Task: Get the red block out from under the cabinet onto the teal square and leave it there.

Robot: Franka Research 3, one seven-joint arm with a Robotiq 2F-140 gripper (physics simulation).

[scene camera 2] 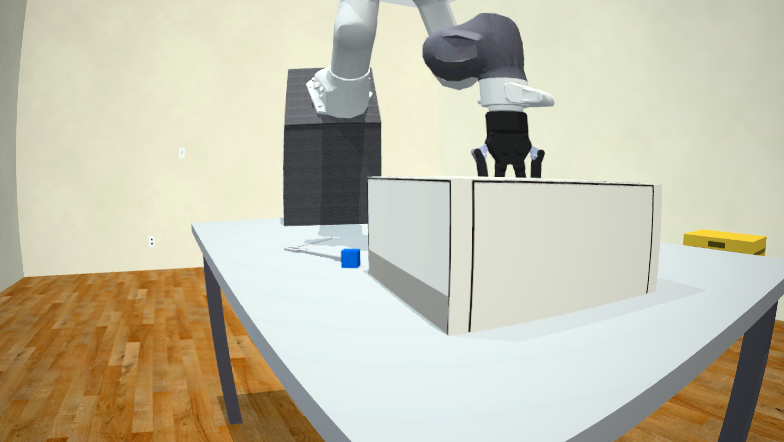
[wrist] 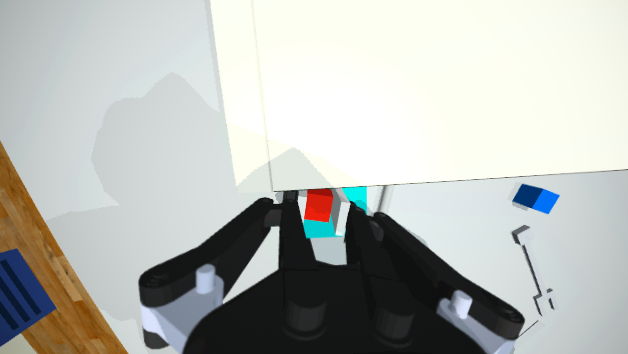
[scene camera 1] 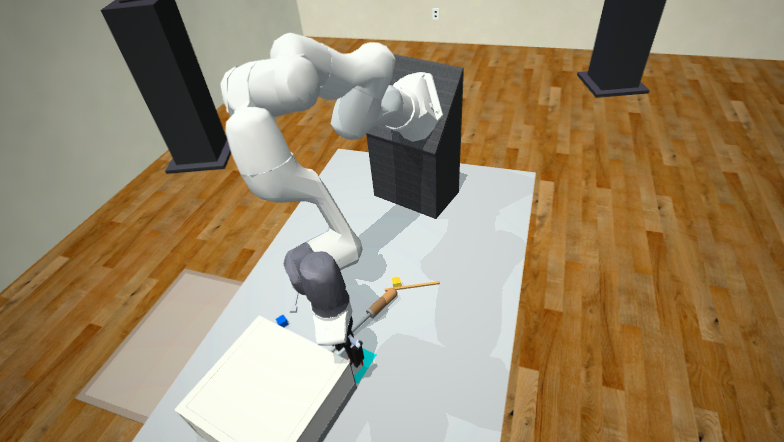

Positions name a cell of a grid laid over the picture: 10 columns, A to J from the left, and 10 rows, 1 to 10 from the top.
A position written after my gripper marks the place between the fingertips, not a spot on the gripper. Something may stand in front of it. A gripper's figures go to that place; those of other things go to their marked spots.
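There is a blue block (wrist: I6) 34 cm from the lens. My gripper (wrist: F6), I see, is 23 cm from the lens.
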